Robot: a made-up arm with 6 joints. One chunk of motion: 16 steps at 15 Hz.
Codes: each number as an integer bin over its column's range. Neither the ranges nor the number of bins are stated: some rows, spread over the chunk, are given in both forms.
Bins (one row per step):
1: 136 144 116 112 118 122
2: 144 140 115 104 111 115
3: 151 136 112 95 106 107
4: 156 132 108 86 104 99
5: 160 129 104 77 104 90
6: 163 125 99 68 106 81
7: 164 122 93 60 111 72
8: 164 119 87 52 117 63
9: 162 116 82 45 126 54
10: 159 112 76 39 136 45
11: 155 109 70 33 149 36
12: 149 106 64 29 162 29
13: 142 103 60 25 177 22
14: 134 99 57 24 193 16
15: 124 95 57 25 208 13
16: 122 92 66 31 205 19
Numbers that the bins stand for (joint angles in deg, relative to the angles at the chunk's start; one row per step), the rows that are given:
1: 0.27 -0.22 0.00 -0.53 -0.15 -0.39
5: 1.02 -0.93 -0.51 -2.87 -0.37 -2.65
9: 1.08 -1.54 -1.46 -5.00 -0.02 -5.19
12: 0.67 -2.01 -2.24 -6.07 0.54 -6.95
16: -0.17 -2.67 -2.15 -5.93 1.22 -7.66
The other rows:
2: 0.52 -0.41 -0.04 -1.07 -0.26 -0.88
3: 0.74 -0.60 -0.17 -1.67 -0.34 -1.45
4: 0.89 -0.79 -0.34 -2.27 -0.37 -2.01
6: 1.11 -1.12 -0.73 -3.47 -0.34 -3.28
7: 1.15 -1.26 -0.99 -4.00 -0.26 -3.92
8: 1.15 -1.40 -1.25 -4.53 -0.16 -4.55
10: 0.99 -1.73 -1.72 -5.40 0.13 -5.82
11: 0.86 -1.87 -1.98 -5.80 0.34 -6.46
13: 0.45 -2.15 -2.41 -6.33 0.78 -7.45
14: 0.20 -2.34 -2.54 -6.40 1.03 -7.87
15: -0.11 -2.53 -2.54 -6.33 1.26 -8.08

